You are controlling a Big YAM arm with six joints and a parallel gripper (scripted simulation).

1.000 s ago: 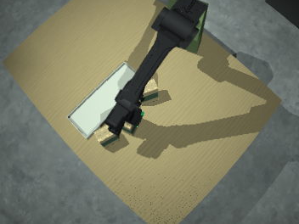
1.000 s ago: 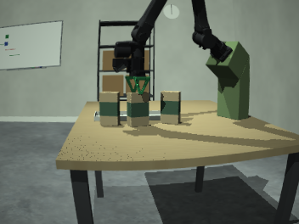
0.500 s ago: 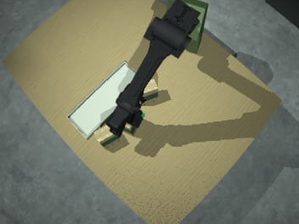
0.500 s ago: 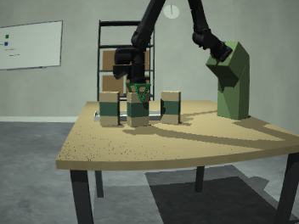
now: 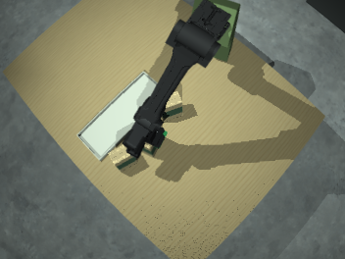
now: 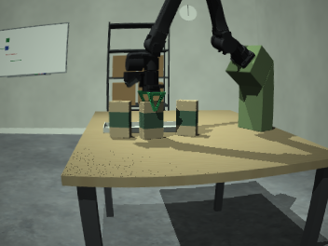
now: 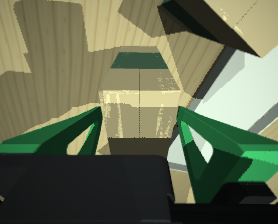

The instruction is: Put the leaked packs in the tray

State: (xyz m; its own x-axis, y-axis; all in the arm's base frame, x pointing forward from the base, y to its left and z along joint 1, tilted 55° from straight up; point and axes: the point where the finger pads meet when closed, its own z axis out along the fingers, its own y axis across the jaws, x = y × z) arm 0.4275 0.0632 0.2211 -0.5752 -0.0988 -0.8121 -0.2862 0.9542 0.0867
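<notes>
Right now the pale tray is 20 mm ahead of my hand, 180 mm to the right of it and 110 mm below it.
</notes>
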